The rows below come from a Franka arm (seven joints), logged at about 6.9 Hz.
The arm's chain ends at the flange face. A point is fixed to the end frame.
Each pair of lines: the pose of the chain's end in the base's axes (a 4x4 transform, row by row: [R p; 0 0 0 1], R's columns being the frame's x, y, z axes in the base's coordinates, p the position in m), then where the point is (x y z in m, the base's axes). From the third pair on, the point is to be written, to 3 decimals.
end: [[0.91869 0.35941 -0.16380 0.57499], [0.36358 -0.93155 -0.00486 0.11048], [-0.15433 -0.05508 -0.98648 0.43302], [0 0 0 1]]
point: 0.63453 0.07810 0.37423
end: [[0.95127 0.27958 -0.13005 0.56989], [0.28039 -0.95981 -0.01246 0.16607], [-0.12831 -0.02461 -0.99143 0.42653], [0 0 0 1]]
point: 0.62838 0.12745 0.37052
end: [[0.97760 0.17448 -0.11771 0.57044], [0.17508 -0.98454 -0.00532 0.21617], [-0.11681 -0.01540 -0.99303 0.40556], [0 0 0 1]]
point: 0.625 0.171 0.351
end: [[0.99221 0.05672 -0.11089 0.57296], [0.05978 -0.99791 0.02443 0.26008], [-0.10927 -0.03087 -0.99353 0.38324], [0 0 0 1]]
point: 0.622 0.210 0.328
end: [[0.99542 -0.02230 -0.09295 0.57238], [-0.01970 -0.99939 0.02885 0.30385], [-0.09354 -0.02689 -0.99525 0.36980], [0 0 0 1]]
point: 0.618 0.249 0.315
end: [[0.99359 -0.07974 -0.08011 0.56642], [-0.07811 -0.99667 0.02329 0.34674], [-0.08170 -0.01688 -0.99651 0.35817], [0 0 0 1]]
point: 0.610 0.289 0.305
